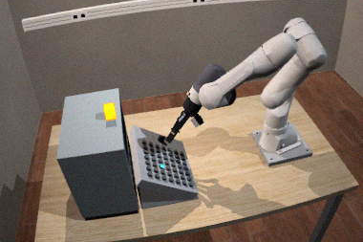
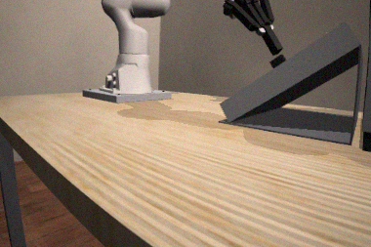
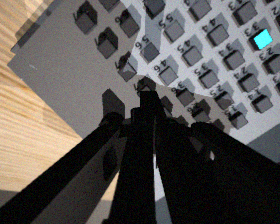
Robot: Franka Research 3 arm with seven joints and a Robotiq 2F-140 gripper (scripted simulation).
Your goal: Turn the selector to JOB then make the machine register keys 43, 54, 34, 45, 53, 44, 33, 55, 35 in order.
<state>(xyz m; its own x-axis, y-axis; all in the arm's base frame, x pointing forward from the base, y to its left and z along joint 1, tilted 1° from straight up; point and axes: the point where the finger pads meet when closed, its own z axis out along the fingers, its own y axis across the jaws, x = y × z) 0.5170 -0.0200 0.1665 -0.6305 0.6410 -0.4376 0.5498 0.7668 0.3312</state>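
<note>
Now: the black selector knob 6 cm to the right of my hand, 5 cm below it and 4 cm ahead of it. The rest, counted from my hand: grey sloped keypad: 10 cm below, 7 cm ahead, 5 cm to the left.
</note>
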